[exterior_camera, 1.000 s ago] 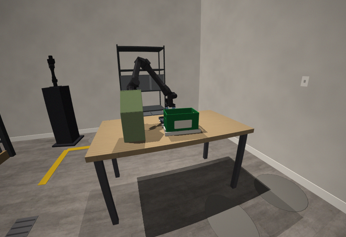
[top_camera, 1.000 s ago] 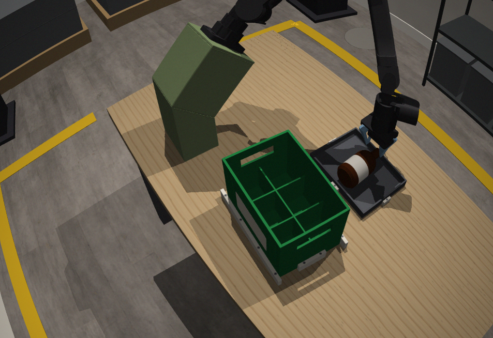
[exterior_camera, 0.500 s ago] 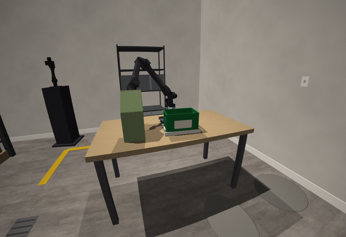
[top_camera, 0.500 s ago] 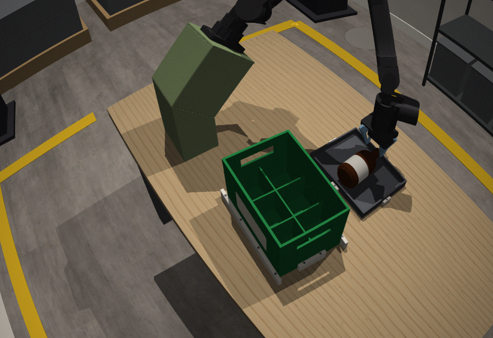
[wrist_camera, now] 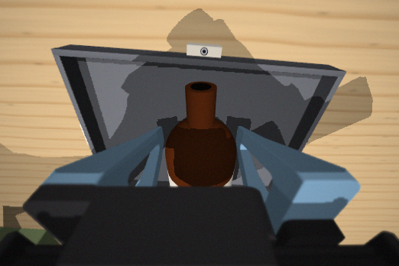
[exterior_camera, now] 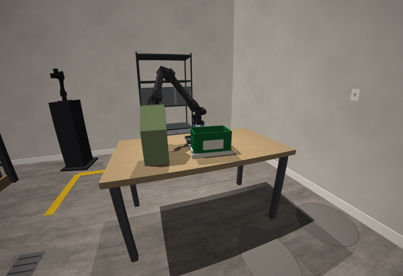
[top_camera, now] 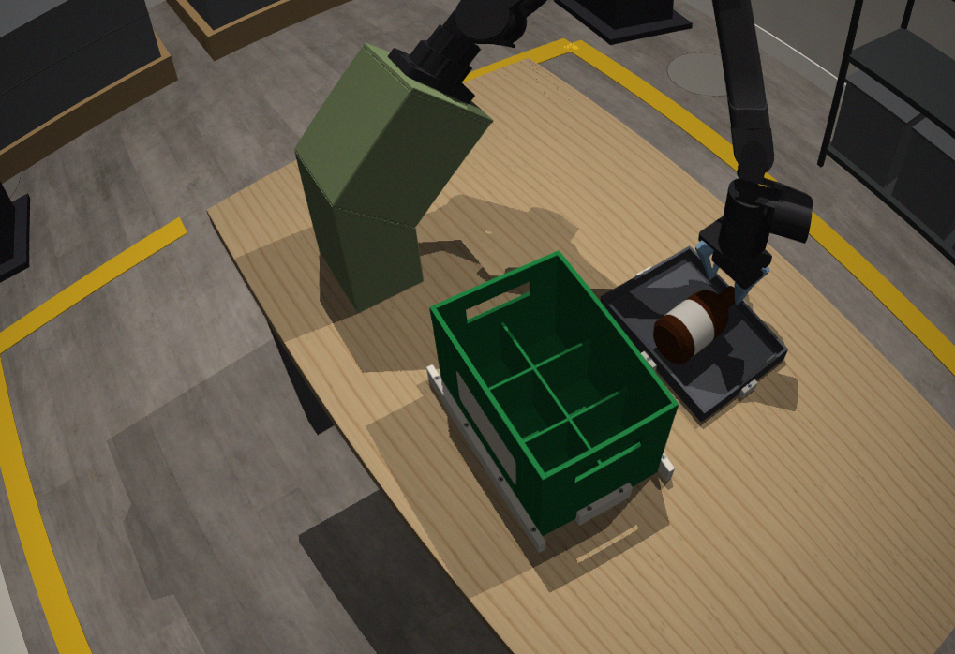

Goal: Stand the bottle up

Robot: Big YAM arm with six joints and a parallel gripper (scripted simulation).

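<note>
The brown bottle is 5 cm to the right of my hand, 4 cm below it and 1 cm ahead of it. Also, from my hand: dark grey tray (6 cm below, 5 cm to the right, 1 cm ahead); then green crate (33 cm to the right, 4 cm ahead, 1 cm above).
</note>
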